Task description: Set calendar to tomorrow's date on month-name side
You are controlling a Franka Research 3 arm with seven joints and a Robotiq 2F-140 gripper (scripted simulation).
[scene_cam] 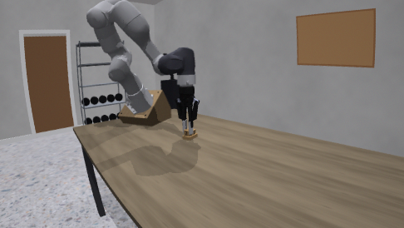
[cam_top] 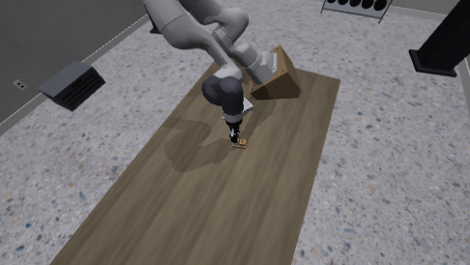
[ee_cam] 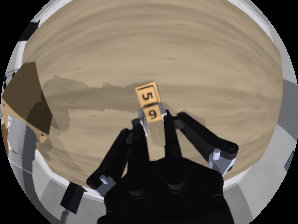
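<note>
The tray lies 20 mm to the left of my hand and 50 mm below it. The rest, counted from my hand: cube: 30 mm below.
</note>
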